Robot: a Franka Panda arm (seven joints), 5 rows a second.
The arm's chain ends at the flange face. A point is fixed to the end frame.
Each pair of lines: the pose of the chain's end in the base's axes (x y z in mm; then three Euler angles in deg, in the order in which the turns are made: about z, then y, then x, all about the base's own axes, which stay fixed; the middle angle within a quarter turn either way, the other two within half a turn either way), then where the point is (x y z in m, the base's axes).
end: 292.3 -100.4 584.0 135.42 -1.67 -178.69
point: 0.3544 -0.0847 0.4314
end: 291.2 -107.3 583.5 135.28 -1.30 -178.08
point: 0.3543 -0.0898 0.4315
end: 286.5 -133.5 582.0 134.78 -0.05 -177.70
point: 0.3528 -0.1145 0.4316
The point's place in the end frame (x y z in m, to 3 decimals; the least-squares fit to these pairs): -0.056 -0.038 0.151
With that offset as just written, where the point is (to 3 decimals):
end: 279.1 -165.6 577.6 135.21 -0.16 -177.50
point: 0.345 -0.147 0.427
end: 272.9 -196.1 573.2 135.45 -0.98 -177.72
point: 0.337 -0.178 0.422
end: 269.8 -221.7 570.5 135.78 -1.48 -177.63
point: 0.333 -0.204 0.418
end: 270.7 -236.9 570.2 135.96 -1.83 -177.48
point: 0.333 -0.219 0.418
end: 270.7 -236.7 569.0 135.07 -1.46 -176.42
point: 0.333 -0.215 0.417
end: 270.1 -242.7 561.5 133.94 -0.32 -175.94
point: 0.335 -0.218 0.412
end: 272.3 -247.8 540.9 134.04 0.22 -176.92
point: 0.339 -0.226 0.391
